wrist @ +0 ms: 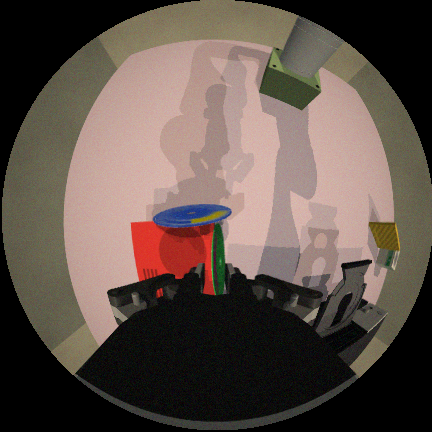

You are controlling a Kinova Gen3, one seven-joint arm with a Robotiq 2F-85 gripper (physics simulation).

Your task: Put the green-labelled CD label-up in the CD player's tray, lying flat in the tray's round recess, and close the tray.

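Pixels of known places: gripper, fingertip midpoint: (214,271); arm's base, link origin: (296,65).
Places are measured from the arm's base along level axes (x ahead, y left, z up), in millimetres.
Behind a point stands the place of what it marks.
The green-labelled CD (219,260) @[y -120, x 442, z -57 mm] is seen nearly edge-on, upright in the view, with its lower part between my fingertips. My gripper (214,271) @[y -127, x 438, z 4 mm] is partly open, with a gap beside the disc, and does not clamp it. The far lower part of the disc is hidden by the gripper. At the lower right is a grey and black device, which looks like the CD player (373,316) @[y 275, x 565, z 44 mm]. A grey part with a rounded recess and a dark slot, apparently its tray (356,290) @[y 155, x 482, z 2 mm], stands out from it towards the top of the view.
A blue disc with a yellow patch (190,214) @[y -170, x 381, z -58 mm] overlaps the upper edge of a red box (145,250) @[y -228, x 444, z -44 mm] just left of the green CD. A yellow striped block (385,235) @[y 401, x 363, z -59 mm] is at the far right. A green block (287,90) @[y -8, x 53, z -72 mm] with a grey cylinder (310,47) @[y -15, x 61, z 94 mm] is at the top right.
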